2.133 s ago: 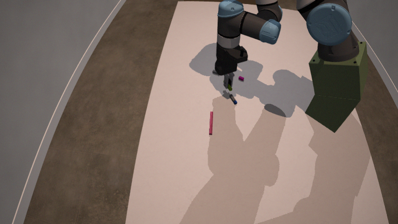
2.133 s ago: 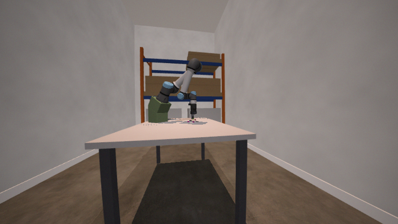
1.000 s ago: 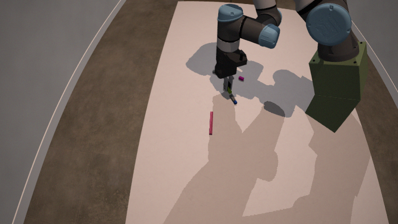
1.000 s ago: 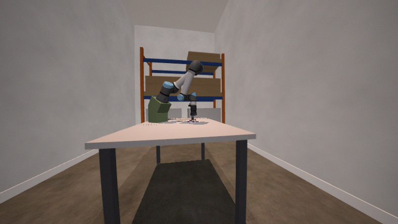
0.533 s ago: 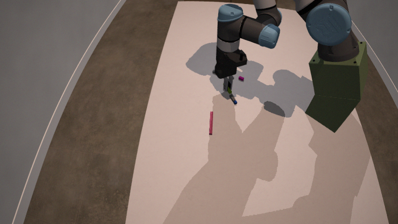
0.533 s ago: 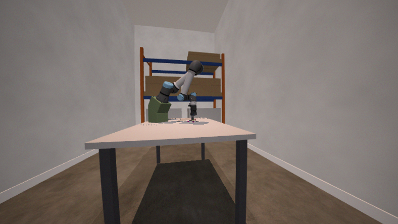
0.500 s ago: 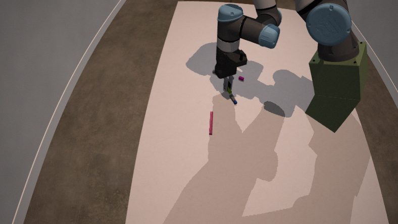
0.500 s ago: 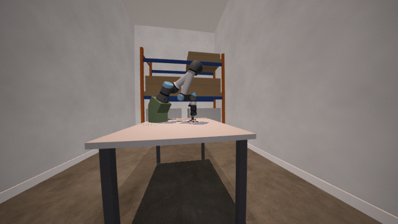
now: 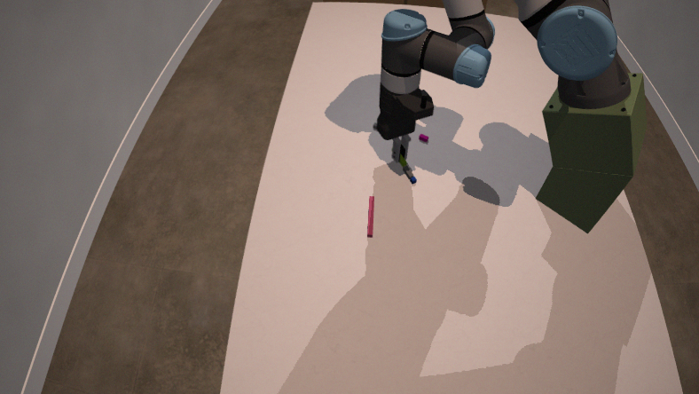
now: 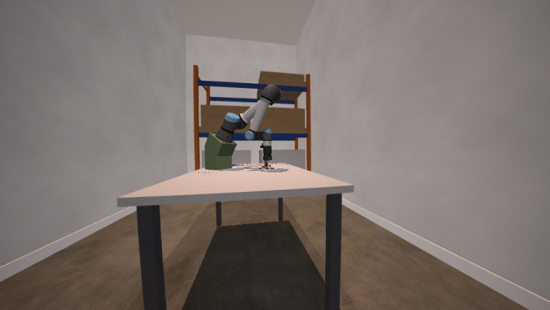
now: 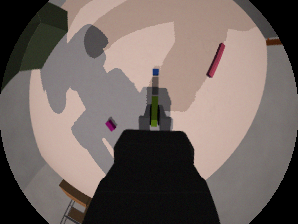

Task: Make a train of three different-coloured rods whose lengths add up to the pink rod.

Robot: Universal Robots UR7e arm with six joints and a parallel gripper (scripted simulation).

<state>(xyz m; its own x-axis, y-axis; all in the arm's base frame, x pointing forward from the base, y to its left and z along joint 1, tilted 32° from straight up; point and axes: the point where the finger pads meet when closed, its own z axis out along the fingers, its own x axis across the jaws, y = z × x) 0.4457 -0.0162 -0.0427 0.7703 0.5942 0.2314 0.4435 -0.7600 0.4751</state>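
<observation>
Now: hand 6 cm to the right of the blue rod, 3 cm past it and 2 cm above it. Also, from my hand: lime rod (1 cm below); then pink rod (15 cm to the left, 5 cm ahead, 2 cm below); then magenta rod (7 cm to the right, 6 cm behind, 2 cm below).
</observation>
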